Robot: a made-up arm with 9 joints. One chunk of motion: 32 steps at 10 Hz.
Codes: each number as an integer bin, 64 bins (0 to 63) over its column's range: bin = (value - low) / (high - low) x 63, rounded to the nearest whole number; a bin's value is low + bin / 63 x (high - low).
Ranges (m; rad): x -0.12..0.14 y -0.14..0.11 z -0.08..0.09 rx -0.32..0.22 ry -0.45..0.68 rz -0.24..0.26
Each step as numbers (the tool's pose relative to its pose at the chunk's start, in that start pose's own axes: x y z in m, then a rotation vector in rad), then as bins.
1 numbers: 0.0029 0.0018 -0.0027 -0.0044 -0.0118 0.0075
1 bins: 30 36 29 37 24 31
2 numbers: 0.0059 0.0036 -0.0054 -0.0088 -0.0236 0.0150
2 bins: 31 36 28 36 24 32
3 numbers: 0.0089 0.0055 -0.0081 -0.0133 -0.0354 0.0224
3 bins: 31 37 27 36 23 33
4 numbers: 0.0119 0.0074 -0.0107 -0.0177 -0.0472 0.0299
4 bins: 32 37 26 35 22 34
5 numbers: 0.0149 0.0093 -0.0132 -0.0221 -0.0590 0.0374
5 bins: 33 38 25 35 22 35
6 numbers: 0.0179 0.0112 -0.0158 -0.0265 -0.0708 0.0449
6 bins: 33 38 24 34 21 36
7 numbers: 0.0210 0.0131 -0.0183 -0.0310 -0.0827 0.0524
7 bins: 34 39 23 34 20 37
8 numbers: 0.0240 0.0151 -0.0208 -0.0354 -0.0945 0.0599
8 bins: 35 39 22 33 20 38
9 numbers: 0.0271 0.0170 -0.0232 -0.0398 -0.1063 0.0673
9 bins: 36 40 21 33 19 39
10 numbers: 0.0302 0.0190 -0.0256 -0.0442 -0.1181 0.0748
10 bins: 36 40 20 32 19 40
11 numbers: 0.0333 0.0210 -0.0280 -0.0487 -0.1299 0.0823
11 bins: 37 41 19 32 18 41
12 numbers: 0.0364 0.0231 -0.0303 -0.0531 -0.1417 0.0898
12 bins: 38 41 18 31 17 42
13 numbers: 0.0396 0.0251 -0.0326 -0.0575 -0.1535 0.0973
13 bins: 39 42 18 31 17 42
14 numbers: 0.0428 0.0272 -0.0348 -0.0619 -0.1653 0.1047
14 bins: 39 42 17 30 16 43
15 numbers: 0.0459 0.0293 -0.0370 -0.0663 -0.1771 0.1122
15 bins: 40 43 16 30 15 44
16 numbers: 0.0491 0.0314 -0.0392 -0.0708 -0.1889 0.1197
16 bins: 41 43 15 29 15 45
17 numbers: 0.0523 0.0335 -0.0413 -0.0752 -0.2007 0.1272
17 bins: 42 44 14 29 14 46
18 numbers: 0.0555 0.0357 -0.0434 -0.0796 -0.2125 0.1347
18 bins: 43 44 14 28 13 47
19 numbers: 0.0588 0.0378 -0.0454 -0.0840 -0.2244 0.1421
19 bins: 43 45 13 28 13 48
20 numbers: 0.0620 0.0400 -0.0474 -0.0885 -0.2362 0.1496
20 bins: 44 45 12 27 12 49
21 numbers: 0.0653 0.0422 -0.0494 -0.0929 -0.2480 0.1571
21 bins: 45 46 11 26 11 50
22 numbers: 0.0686 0.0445 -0.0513 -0.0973 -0.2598 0.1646
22 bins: 46 46 11 26 11 51
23 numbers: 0.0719 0.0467 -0.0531 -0.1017 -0.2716 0.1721
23 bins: 46 47 10 25 10 52
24 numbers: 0.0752 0.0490 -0.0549 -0.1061 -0.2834 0.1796
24 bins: 47 48 9 25 9 53
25 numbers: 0.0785 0.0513 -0.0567 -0.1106 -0.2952 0.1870
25 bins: 48 48 9 24 9 54
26 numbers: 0.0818 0.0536 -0.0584 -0.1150 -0.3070 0.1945
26 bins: 49 49 8 24 8 55
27 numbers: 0.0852 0.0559 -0.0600 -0.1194 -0.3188 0.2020
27 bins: 50 49 7 23 7 56
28 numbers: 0.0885 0.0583 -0.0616 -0.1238 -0.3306 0.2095
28 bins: 51 50 7 23 7 57
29 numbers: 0.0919 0.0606 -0.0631 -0.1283 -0.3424 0.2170
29 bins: 51 51 6 22 6 58
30 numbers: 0.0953 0.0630 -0.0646 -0.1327 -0.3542 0.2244
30 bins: 52 51 6 22 5 59
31 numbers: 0.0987 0.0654 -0.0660 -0.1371 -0.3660 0.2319
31 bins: 53 52 5 21 5 59
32 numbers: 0.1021 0.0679 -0.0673 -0.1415 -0.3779 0.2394
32 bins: 54 52 5 21 4 60
